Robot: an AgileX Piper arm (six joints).
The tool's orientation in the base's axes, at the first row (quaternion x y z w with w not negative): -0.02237 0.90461 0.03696 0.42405
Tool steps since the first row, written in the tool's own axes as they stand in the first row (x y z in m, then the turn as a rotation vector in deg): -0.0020 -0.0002 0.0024 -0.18 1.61 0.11; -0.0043 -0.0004 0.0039 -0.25 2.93 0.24; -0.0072 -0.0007 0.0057 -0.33 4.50 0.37; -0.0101 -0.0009 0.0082 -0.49 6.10 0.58; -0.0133 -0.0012 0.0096 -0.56 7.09 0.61; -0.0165 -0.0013 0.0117 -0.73 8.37 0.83
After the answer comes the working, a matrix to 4 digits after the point.
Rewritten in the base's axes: 0.0031 0.0000 0.0000 0.08 1.62 0.15; 0.0058 0.0000 0.0008 0.13 2.94 0.18; 0.0090 -0.0001 0.0019 0.17 4.52 0.23; 0.0128 -0.0001 0.0025 0.32 6.13 0.30; 0.0159 -0.0003 0.0040 0.32 7.12 0.38; 0.0196 -0.0001 0.0052 0.50 8.42 0.43
The tool's axes in the first row as the columns of a matrix, in the base's axes (rounded; the answer above uses it unrounded):
-0.6394 -0.0718 0.7655
-0.0091 0.9963 0.0858
-0.7689 0.0479 -0.6376

